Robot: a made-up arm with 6 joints. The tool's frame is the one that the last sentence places.
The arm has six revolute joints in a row. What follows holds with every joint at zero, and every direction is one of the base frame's.
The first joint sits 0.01 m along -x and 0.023 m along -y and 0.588 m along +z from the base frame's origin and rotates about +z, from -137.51 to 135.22 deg.
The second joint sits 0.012 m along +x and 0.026 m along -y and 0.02 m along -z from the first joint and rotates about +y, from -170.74 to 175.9 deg.
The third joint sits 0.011 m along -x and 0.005 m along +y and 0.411 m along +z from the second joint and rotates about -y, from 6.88 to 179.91 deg.
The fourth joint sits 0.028 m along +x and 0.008 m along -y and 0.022 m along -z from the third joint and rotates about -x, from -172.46 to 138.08 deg.
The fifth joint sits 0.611 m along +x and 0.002 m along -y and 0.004 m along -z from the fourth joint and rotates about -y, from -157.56 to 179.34 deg.
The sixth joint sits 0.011 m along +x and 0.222 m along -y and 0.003 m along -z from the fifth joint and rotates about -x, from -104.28 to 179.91 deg.
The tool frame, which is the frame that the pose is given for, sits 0.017 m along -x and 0.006 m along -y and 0.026 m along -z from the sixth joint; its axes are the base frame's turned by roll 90, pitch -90 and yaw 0 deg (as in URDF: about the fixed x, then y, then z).
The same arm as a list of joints. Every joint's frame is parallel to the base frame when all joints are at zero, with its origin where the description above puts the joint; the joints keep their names.
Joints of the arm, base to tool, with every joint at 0 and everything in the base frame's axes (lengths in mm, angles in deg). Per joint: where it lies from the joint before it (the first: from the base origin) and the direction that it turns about. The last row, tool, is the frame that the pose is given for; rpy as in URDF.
joint 1: axis +z origin -10 -23 588
joint 2: axis +y origin 12 -26 -20
joint 3: axis -y origin -11 5 411
joint 4: axis -x origin 28 -8 -22
joint 5: axis -y origin 611 -2 -4
joint 6: axis -x origin 11 -222 -3
tool: origin -17 -6 -26 rpy 90 -90 0
Joint limits (deg, base to tool): -137.51..135.22 -170.74..175.9 6.88..179.91 -172.46..138.08 -157.56..179.34 -104.28..179.91

